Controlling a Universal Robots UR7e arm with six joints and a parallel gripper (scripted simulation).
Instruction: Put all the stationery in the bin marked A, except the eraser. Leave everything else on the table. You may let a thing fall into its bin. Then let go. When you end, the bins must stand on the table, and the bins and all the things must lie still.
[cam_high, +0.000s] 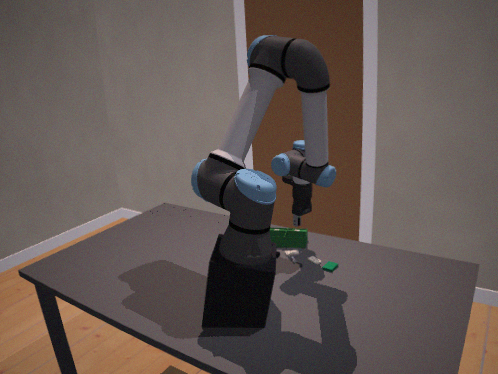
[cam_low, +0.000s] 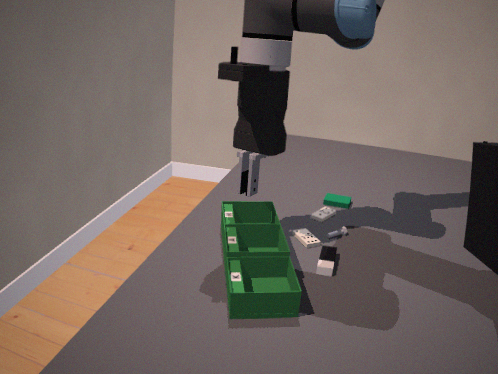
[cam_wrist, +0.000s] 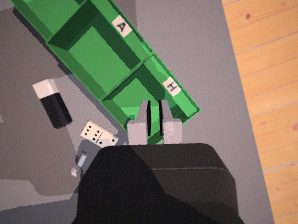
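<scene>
My hand is 8 cm to the right of the joined green bins, 7 cm above it and 3 cm past it. From my hand the other things lie so: bolt 15 cm behind, 9 cm below, 4 cm to the right; then black-and-white block 13 cm behind, 9 cm below, 6 cm to the left; then domino 13 cm behind, 12 cm to the right, 9 cm below.
</scene>
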